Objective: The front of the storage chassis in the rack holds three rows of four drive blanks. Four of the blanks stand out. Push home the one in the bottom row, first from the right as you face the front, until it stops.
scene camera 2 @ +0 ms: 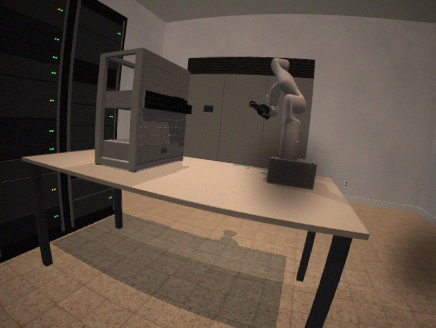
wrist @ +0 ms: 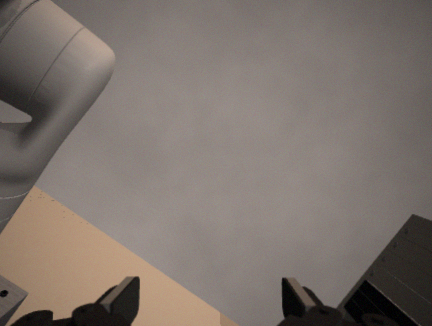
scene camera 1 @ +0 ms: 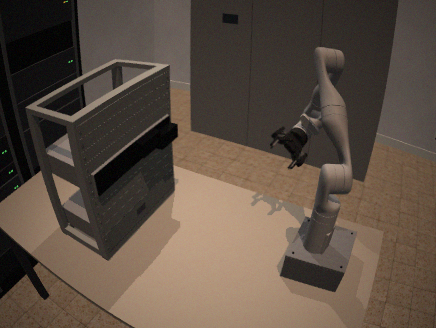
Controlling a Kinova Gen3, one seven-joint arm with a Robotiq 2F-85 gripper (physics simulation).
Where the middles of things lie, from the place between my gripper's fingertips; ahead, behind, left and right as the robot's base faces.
Now: the grey rack [scene camera 1: 118, 150] 540 mm ahead of my hand, 300 mm to the left of it and 60 mm below it.
